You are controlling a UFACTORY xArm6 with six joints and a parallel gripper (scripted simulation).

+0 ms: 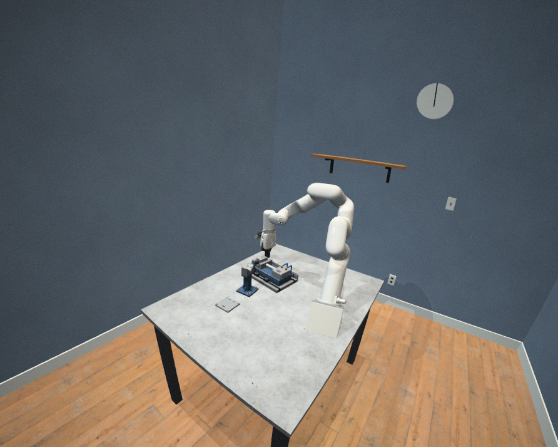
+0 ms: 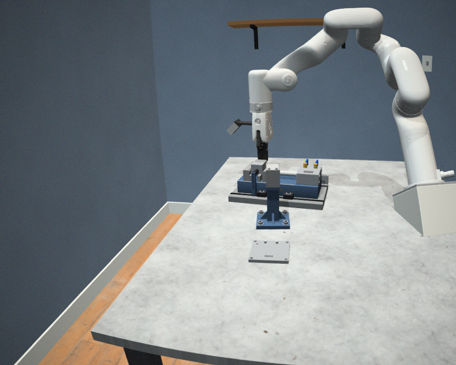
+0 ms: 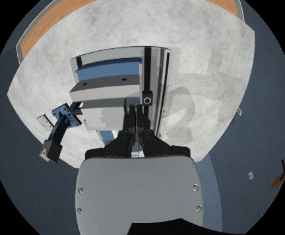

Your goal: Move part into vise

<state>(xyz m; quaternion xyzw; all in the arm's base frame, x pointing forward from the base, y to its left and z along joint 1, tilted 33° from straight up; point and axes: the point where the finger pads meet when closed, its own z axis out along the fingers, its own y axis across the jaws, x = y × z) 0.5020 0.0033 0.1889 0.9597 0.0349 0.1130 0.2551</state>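
My gripper is now 40 mm to the right of the part and 30 mm above it. The rest, counted from my hand: fixed jaw (40 mm to the left, 40 mm below, 30 mm ahead); cylinder rod (90 mm behind, 40 mm to the left, 40 mm below); work stop (90 mm to the left, 30 mm below).
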